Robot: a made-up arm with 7 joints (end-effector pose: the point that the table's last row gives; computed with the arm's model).
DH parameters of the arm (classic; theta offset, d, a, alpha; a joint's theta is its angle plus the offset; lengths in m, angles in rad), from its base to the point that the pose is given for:
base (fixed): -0.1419 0 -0.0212 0
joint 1: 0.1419 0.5 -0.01 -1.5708
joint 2: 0 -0.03 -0.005 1.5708
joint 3: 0 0.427 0.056 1.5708
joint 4: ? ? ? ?
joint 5: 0 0.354 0.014 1.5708
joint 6: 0 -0.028 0.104 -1.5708
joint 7: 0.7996 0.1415 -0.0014 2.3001
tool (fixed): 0.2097 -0.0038 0 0
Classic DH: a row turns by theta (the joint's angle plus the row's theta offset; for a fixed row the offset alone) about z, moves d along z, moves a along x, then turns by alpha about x.
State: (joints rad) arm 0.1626 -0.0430 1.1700 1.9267 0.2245 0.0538 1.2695
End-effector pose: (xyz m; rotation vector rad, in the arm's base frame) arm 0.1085 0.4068 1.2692 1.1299 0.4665 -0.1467
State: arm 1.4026 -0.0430 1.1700 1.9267 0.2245 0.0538 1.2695
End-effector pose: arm -0.3609 0.2566 1.2692 0.6764 1.0807 0.9303
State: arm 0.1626 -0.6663 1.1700 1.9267 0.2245 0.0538 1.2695
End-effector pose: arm -0.3723 0.3280 1.2431 1.2060 -0.0754 0.2253
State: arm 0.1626 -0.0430 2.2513 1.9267 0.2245 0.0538 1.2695
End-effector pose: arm -0.3715 0.3248 1.2483 0.7092 0.9966 0.7829
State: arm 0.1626 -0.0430 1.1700 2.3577 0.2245 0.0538 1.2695
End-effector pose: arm 0.0608 0.2340 1.4083 1.5349 0.4262 0.0264
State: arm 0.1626 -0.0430 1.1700 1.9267 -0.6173 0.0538 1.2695
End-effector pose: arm 0.0199 0.4272 1.2685 0.9925 -0.3943 -0.0124
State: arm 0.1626 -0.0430 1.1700 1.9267 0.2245 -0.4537 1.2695
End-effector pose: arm 0.1010 0.3245 1.3013 1.6352 0.3944 -0.0616
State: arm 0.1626 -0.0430 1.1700 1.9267 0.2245 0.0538 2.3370
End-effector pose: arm 0.1086 0.4058 1.2722 1.1143 1.5710 -0.3699
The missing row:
joint 4: 0 0.014 0.068 1.5708
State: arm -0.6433 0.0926 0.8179 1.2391 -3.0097 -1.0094 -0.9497
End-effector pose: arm 0.2936 0.0779 0.6852 0.1996 1.3204 -2.3022
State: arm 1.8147 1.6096 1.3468 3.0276 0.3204 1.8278 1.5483
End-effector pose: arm -0.3685 0.7616 0.4410 -1.6647 1.5702 0.5354
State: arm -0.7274 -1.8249 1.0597 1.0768 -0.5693 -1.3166 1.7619
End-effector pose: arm -0.1688 0.6272 0.5183 0.1648 -1.1915 0.7254
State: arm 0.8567 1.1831 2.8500 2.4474 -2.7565 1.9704 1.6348
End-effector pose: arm 0.4288 0.6093 0.9407 0.0171 0.5399 -0.9128
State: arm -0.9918 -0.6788 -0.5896 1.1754 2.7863 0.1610 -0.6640
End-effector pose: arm -0.1972 -0.3347 0.9192 -2.1238 1.1995 1.7254
